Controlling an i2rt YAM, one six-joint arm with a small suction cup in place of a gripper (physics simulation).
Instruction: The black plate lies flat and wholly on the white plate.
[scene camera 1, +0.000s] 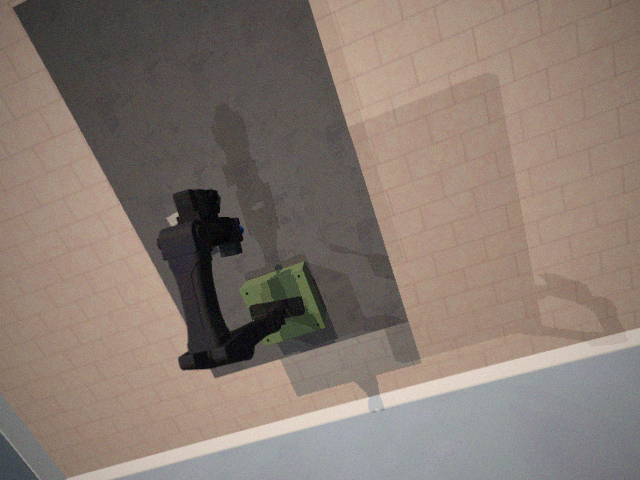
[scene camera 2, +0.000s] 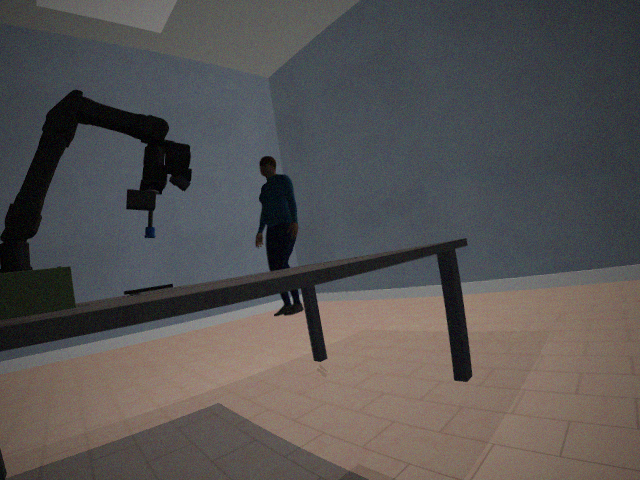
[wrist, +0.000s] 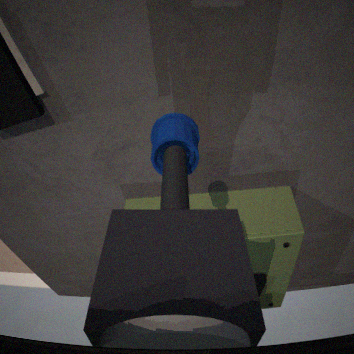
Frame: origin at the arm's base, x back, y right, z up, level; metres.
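Where they show: hand, tool point: (scene camera 2: 149, 237) (wrist: 174, 134); arm's base, link origin: (scene camera 1: 277, 309) (scene camera 2: 16, 276).
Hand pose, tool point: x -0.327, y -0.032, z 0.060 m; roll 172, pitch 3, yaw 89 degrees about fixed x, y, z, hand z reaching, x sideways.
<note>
Each offset is from my tool point to the top centre of the thing. "*": to the spot under its first point.
The black plate {dz -0.132, dx +0.007, dy -0.232 m} (scene camera 2: 148, 289) (wrist: 14, 90) lies on the table over the white plate {* dz -0.143, dx -0.005, dy -0.179 m} (wrist: 20, 60). In the wrist view, at the left edge, a white strip shows along one side of the black plate, and the black plate's near end sticks out past the white plate's end. The rest of both is cut off there. In scene camera 1 a white plate corner {* dz -0.143, dx -0.075, dy -0.304 m} (scene camera 1: 171, 219) shows beside the arm; the black plate is hidden. My suction cup (scene camera 1: 241, 228) (scene camera 2: 149, 232) (wrist: 175, 142) is blue, holds nothing, and hangs above the table, to the side of the plates.
The arm stands on a green base block (scene camera 1: 286, 279) (scene camera 2: 36, 291) (wrist: 265, 210) near one end of the grey table (scene camera 1: 155, 103) (scene camera 2: 361, 263). A person (scene camera 2: 279, 206) in a teal top stands beyond the table. Shadows of the arm fall on the table top.
</note>
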